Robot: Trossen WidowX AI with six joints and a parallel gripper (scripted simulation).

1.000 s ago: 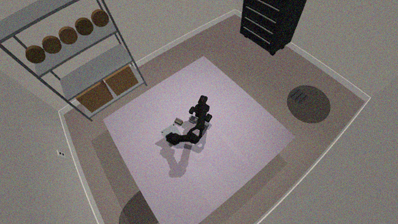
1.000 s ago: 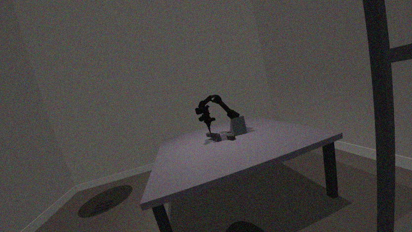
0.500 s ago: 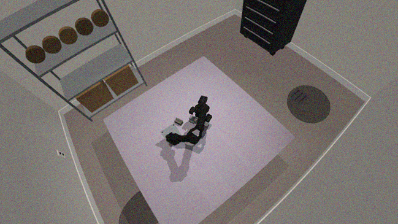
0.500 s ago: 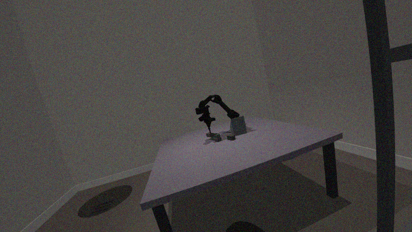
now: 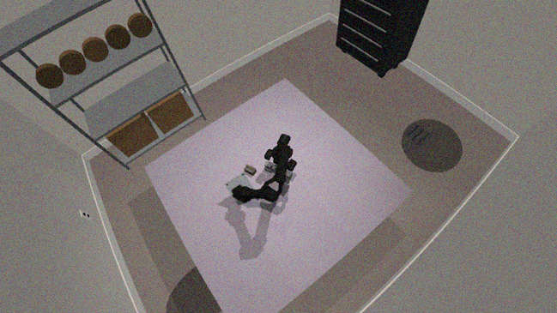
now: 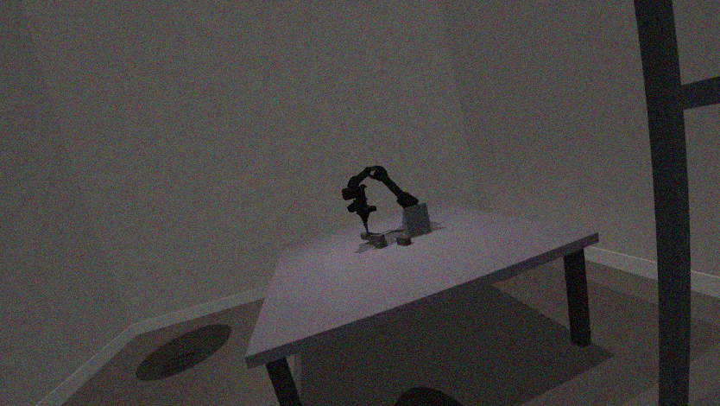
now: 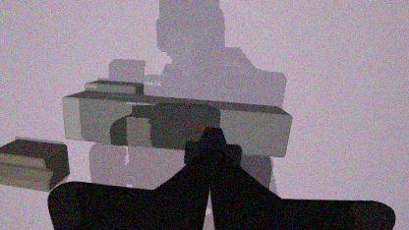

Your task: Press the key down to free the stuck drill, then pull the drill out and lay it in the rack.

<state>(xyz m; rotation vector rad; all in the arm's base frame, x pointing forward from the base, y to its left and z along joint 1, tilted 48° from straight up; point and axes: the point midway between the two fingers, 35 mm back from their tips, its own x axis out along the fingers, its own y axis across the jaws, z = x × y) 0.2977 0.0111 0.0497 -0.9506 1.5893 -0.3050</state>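
Right now my gripper tip is 8 cm above the drill, 5 cm to the right of it and 3 cm past it. The rest, counted from my gripper tip: olive-grey block: 15 cm to the left, 15 cm behind, 10 cm below; then drill sleeve: 8 cm below, 3 cm to the left, 2 cm behind.
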